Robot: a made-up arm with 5 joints.
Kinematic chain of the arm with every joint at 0, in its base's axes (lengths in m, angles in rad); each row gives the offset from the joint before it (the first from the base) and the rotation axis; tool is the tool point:
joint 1: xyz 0 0 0.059 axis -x
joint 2: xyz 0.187 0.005 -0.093 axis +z
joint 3: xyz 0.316 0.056 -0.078 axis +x
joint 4: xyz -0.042 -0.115 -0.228 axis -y
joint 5: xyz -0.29 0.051 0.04 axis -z
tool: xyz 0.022 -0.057 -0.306
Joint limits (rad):
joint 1: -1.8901..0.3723
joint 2: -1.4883..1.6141
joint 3: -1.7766..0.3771
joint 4: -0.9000..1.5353
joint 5: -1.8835..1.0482
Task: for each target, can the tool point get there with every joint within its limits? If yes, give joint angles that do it. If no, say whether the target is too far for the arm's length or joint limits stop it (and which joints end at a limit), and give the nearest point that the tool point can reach.
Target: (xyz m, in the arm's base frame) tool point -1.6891 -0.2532 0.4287
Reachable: no: too far | nearest point -0.3785 -0.2941 0.1401 | short by 1.343 m
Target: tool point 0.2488 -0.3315 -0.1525
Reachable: yes | joints -0.2167 0.2516 -1.4027 -0.2591 -0.4031
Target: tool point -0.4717 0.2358 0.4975
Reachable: no: joint limits stop it (at a limit: joint 1, joint 2, joint 5) | nearest point -0.2268 0.2716 0.1948 | short by 0.391 m
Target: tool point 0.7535 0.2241 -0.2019
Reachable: yes | joints -0.3688 1.2595 -1.2014 0.7227 -1.2693
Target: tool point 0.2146 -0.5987 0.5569
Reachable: no: joint limits stop it (at a limit: joint 1, joint 3) | nearest point 0.2123 -0.6056 0.3683 | short by 0.189 m
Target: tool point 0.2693 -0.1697 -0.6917
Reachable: yes | joints -0.4242 -0.6138 -0.5490 0.9162 -0.5145
